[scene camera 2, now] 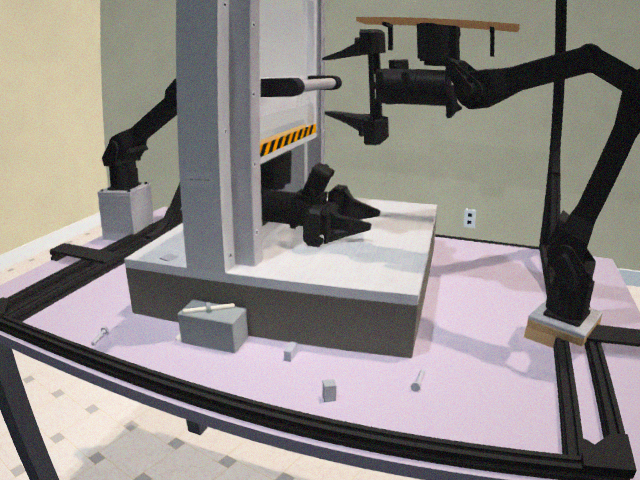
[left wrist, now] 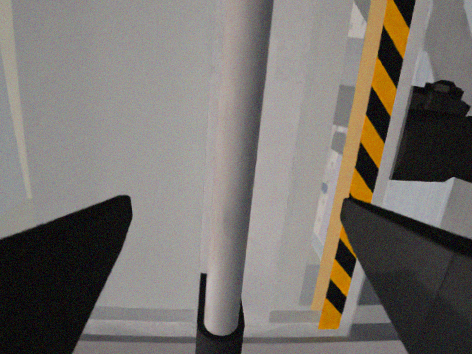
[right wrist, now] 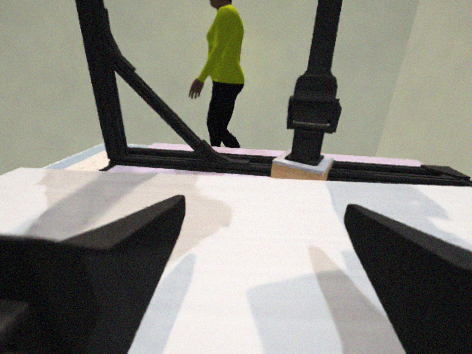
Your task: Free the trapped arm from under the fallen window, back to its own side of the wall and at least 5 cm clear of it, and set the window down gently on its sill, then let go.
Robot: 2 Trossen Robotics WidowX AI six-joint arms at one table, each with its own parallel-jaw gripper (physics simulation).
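Frame: origin at the left arm's base, x ahead, y down, z left, level; metres.
Where they show: left gripper, fingertip midpoint: [scene camera 2: 323, 85] [left wrist: 238, 207]; right gripper, fingertip midpoint: [scene camera 2: 375, 219] [right wrist: 264, 207]; left arm's base at its link origin: [scene camera 2: 567, 313] [right wrist: 304, 158]; right arm's base at its link origin: [scene camera 2: 124, 187].
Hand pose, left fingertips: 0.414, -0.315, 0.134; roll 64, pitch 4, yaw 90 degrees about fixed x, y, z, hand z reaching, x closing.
Observation:
Each offset is from my left fingertips to the top centre of the thing, as dx, dy, dz. "spot": to the spot under its first point.
The window @(spot: +0.061, +0.096, +0.027) [scene camera 2: 287, 140] [left wrist: 375, 120], with a yellow-black striped lower edge, stands partway up in the grey wall frame [scene camera 2: 201, 155]. Its pale handle bar @(+0.031, -0.011, -0.010) [scene camera 2: 320, 83] [left wrist: 232, 150] has black ends. My left gripper [scene camera 2: 325, 85] [left wrist: 238, 207] is open, one fingertip above and one below the handle's level; in the left wrist view the bar runs between the fingers, ungripped. My right arm passes through the opening under the window. My right gripper [scene camera 2: 374, 219] [right wrist: 264, 207] is open and empty, low over the white base [scene camera 2: 361, 273] [right wrist: 215, 300] on the picture's right side of the wall.
A grey block [scene camera 2: 211, 330] with a cream stick on top stands before the base. Small grey blocks @(-0.248, +0.330, +0.228) [scene camera 2: 329, 390] @(-0.141, +0.338, +0.197) [scene camera 2: 289, 351] and bolts @(-0.307, +0.341, +0.123) [scene camera 2: 417, 380] @(+0.081, +0.341, +0.402) [scene camera 2: 100, 335] lie on the table. A brown shelf [scene camera 2: 480, 24] is behind my left arm. A person [right wrist: 227, 45] stands beyond the table.

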